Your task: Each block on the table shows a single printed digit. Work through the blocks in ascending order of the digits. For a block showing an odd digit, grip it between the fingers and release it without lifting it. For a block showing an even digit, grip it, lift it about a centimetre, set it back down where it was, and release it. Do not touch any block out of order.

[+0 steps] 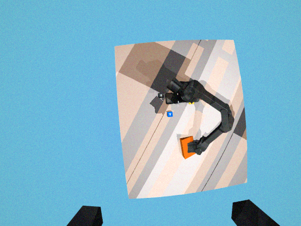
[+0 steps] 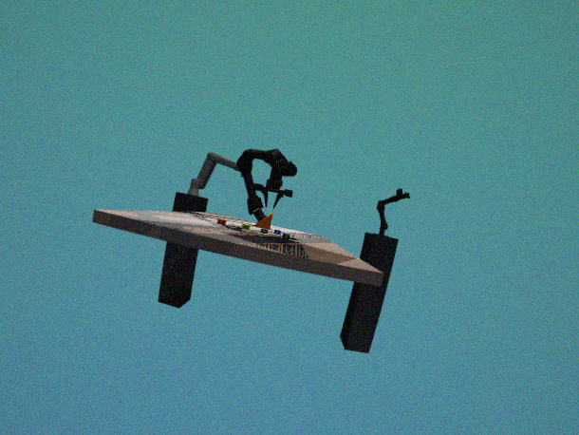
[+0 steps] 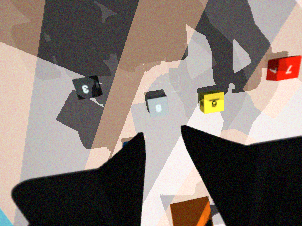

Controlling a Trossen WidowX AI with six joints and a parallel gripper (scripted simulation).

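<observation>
Right now the blue block is 90 mm behind my gripper tip, 50 mm to the left of it and 110 mm below it. Round my gripper tip: yellow block (10 mm behind, 90 mm to the right, 110 mm below); dark block (40 mm ahead, 110 mm to the left, 110 mm below); red block (30 mm ahead, 210 mm to the right, 110 mm below).
</observation>
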